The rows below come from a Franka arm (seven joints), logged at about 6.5 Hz.
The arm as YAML. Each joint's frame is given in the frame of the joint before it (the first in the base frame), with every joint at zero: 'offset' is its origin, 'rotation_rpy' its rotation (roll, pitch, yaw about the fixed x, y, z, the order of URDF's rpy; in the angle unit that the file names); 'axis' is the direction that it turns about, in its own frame. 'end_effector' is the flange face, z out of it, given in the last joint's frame.
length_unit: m
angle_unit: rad
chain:
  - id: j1
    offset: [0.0, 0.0, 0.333]
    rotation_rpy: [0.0, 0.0, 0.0]
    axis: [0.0, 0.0, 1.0]
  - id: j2
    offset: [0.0, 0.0, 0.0]
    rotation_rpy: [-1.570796, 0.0, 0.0]
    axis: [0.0, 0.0, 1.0]
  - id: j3
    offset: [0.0, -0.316, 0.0]
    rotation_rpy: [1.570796, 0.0, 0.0]
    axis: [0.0, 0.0, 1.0]
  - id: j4
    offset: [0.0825, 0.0, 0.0]
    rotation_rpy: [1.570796, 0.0, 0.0]
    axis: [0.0, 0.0, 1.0]
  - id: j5
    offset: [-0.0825, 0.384, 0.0]
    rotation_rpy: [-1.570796, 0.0, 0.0]
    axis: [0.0, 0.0, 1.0]
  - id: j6
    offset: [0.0, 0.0, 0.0]
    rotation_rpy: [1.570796, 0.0, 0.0]
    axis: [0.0, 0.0, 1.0]
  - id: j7
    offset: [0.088, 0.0, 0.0]
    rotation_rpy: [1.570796, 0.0, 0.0]
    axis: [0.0, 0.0, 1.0]
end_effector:
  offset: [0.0, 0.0, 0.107]
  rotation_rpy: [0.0, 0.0, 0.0]
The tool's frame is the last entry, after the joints.
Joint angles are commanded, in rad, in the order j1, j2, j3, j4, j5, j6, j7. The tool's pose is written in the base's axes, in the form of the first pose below.
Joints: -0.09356 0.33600 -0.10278 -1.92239 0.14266 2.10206 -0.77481
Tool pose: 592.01, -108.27, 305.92, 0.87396, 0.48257, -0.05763, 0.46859, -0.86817, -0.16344
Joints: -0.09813 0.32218 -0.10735 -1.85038 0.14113 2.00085 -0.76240
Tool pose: 599.88, -112.73, 338.04, 0.87770, 0.47459, -0.06636, 0.45769, -0.87124, -0.17737
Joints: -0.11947 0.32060 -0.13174 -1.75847 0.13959 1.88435 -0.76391
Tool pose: 603.85, -138.33, 371.86, 0.88965, 0.44912, -0.08261, 0.42821, -0.88331, -0.19078
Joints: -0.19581 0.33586 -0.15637 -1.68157 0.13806 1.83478 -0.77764
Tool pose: 599.10, -199.25, 393.94, 0.92293, 0.37751, -0.07542, 0.36016, -0.91591, -0.17719
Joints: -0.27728 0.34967 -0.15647 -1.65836 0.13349 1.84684 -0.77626
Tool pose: 587.41, -250.17, 396.52, 0.95148, 0.30090, -0.06433, 0.28800, -0.94450, -0.15806
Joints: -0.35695 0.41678 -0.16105 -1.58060 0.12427 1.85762 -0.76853
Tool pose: 583.63, -306.97, 389.52, 0.97385, 0.21837, -0.06265, 0.20916, -0.96948, -0.12795
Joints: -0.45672 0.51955 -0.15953 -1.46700 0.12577 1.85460 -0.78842
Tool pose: 575.44, -374.24, 372.51, 0.98704, 0.14788, -0.06228, 0.14014, -0.98351, -0.11432
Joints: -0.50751 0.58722 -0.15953 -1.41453 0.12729 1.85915 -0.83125
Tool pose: 567.35, -408.77, 350.23, 0.98717, 0.14341, -0.07015, 0.13451, -0.98383, -0.11830
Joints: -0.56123 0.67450 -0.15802 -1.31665 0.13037 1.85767 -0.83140
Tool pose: 563.43, -447.22, 333.13, 0.99275, 0.09860, -0.06871, 0.09097, -0.99014, -0.10649
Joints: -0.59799 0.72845 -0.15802 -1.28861 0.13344 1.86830 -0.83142
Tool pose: 552.21, -470.70, 307.90, 0.99456, 0.06394, -0.08229, 0.05436, -0.99202, -0.11380
